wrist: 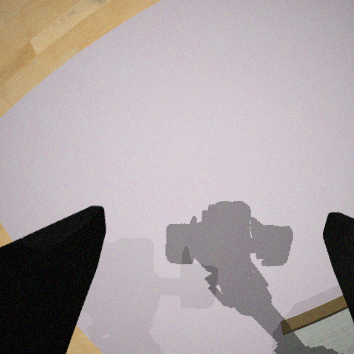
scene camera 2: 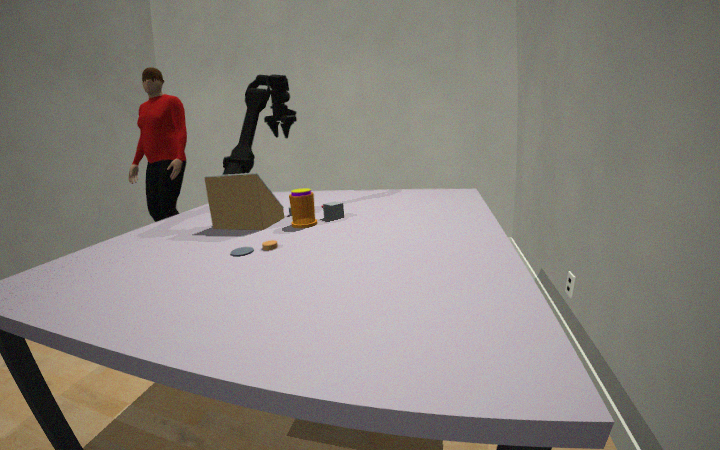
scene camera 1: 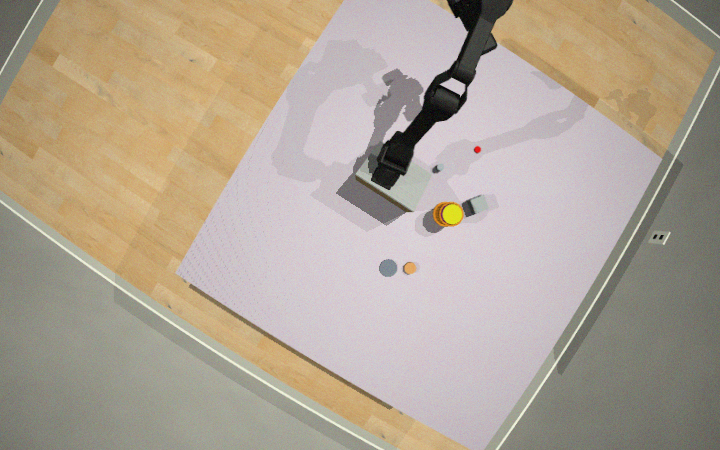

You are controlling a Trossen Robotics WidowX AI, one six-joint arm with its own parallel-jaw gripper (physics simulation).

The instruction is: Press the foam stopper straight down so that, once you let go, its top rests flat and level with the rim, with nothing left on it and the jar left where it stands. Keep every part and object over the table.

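The orange see-through jar (scene camera 1: 440,221) (scene camera 2: 303,211) stands upright on the table. At its mouth a round yellow top (scene camera 1: 452,214) (scene camera 2: 301,189) lies above a purple band (scene camera 2: 301,193), and both show a little above the jar's rim. Whether the yellow is the foam stopper's own face or a separate disc on it, I cannot tell. My gripper (scene camera 2: 281,136) (wrist: 220,223) is open and empty, high above the table with its fingers pointing down, well above and away from the jar. In the overhead view the fingers cannot be made out. The jar does not show in the wrist view.
A tall brown block with a pale sloping top (scene camera 1: 414,186) (scene camera 2: 238,204) (wrist: 325,331) stands left of the jar. A grey box (scene camera 1: 479,204) (scene camera 2: 333,212) stands close right. A small grey cylinder (scene camera 1: 439,167), red ball (scene camera 1: 477,149), grey disc (scene camera 1: 388,267) (scene camera 2: 242,251) and orange disc (scene camera 1: 409,267) (scene camera 2: 269,245) lie around.
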